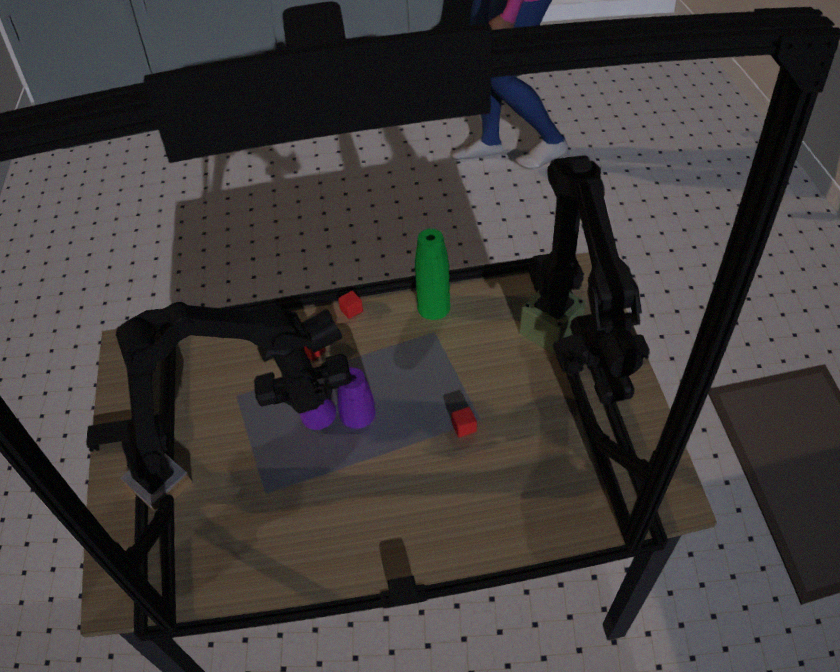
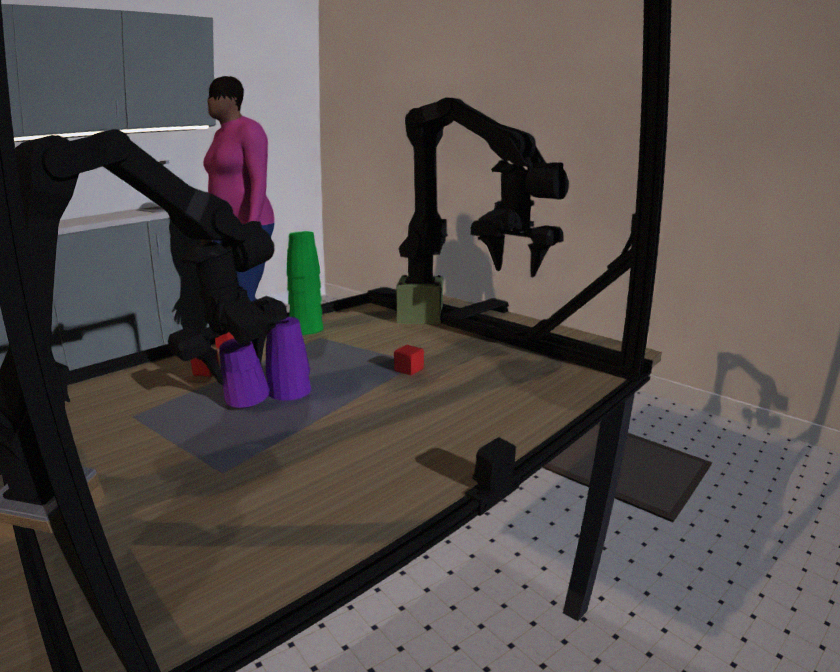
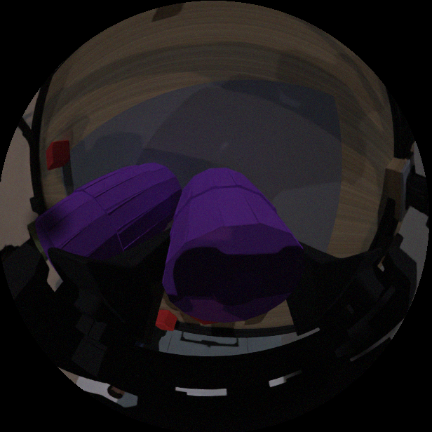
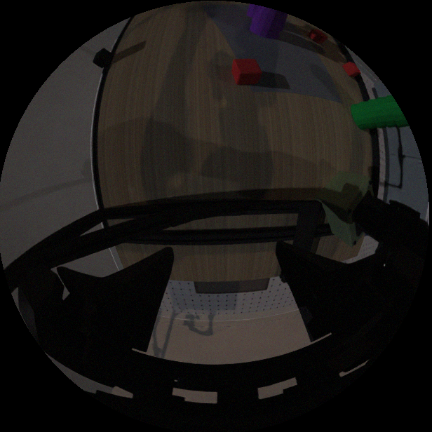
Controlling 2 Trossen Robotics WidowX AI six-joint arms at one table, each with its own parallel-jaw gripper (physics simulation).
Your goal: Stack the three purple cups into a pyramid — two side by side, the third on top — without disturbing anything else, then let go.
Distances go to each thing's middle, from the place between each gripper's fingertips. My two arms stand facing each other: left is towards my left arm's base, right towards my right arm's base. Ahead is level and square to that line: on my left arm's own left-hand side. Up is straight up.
The grey mat [image 2: 200,422] is 2 cm behind my left hand, 8 cm to the right of it and 5 cm below it.
The grey mat is 40 cm to the left of my right hand, 26 cm ahead of it and 15 cm below it.
